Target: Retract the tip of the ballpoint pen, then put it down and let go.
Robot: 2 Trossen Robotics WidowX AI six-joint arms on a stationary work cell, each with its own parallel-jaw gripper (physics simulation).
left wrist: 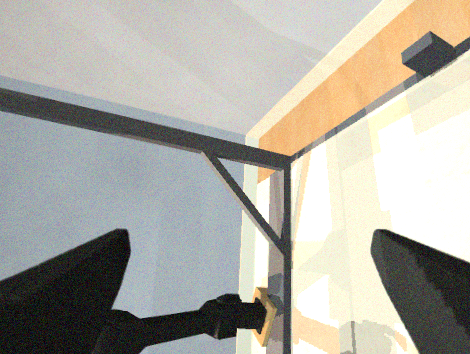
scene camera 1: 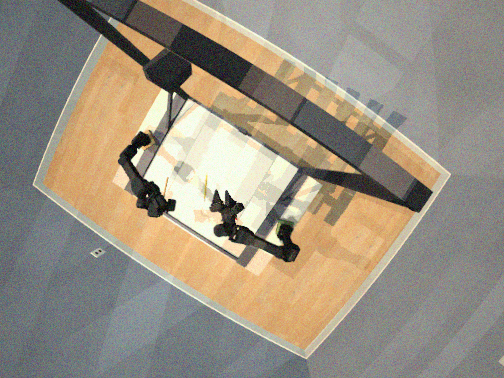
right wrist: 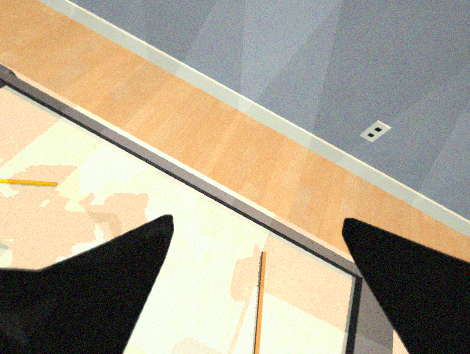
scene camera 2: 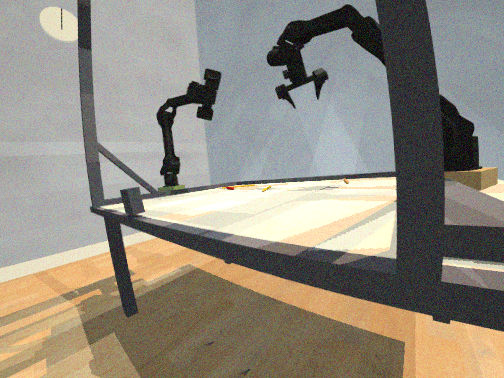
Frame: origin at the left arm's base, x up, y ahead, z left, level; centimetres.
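Seen in the pictures: left gripper, fingertip midpoint: (left wrist: 251, 241) (scene camera 1: 221, 189) (scene camera 2: 207, 92); right gripper, fingertip midpoint: (right wrist: 257, 224) (scene camera 2: 306, 103); left arm's base, link origin: (scene camera 1: 284, 229); right arm's base, link origin: (left wrist: 258, 315) (scene camera 1: 145, 140) (scene camera 2: 456, 170).
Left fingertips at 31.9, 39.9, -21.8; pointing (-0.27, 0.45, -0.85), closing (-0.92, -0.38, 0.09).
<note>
Offsets run from my left fingertips to a thing's middle, as dx, dy, dz. Level surfaces: height alone.
Several thin stick-like things lie flat on the table; which one is the ballpoint pen, and its tip, are too small to tell. An orange one {-35.4, +42.9, +14.2} (scene camera 1: 166, 187) (scene camera 2: 346, 181) (right wrist: 260, 305) lies near the right arm. A yellow one {-35.4, +15.9, +6.5} (scene camera 1: 205, 186) (scene camera 2: 267, 189) lies mid-table. Another yellow one {-35.4, -5.6, +29.0} (right wrist: 30, 183) (scene camera 2: 245, 186) lies near a small red thing {-35.2, -4.2, +18.5} (scene camera 2: 230, 188), partly hidden under the left arm in scene camera 1. My left gripper (scene camera 1: 221, 192) (left wrist: 251, 241) is open and empty, high above the table. My right gripper (scene camera 2: 306, 102) (right wrist: 257, 224) is open and empty, also high above it.
A dark frame edges the white table {dx -35.7} (scene camera 2: 280, 225), with an upright post (scene camera 2: 417, 150) at the right in scene camera 2 and a diagonal brace {-23.5, +43.6, -36.5} (left wrist: 245, 200) in the left wrist view. A dark block {-32.6, -1.1, -33.1} (scene camera 2: 132, 201) sits at the table's edge. An overhead beam (scene camera 1: 215, 55) crosses scene camera 1.
</note>
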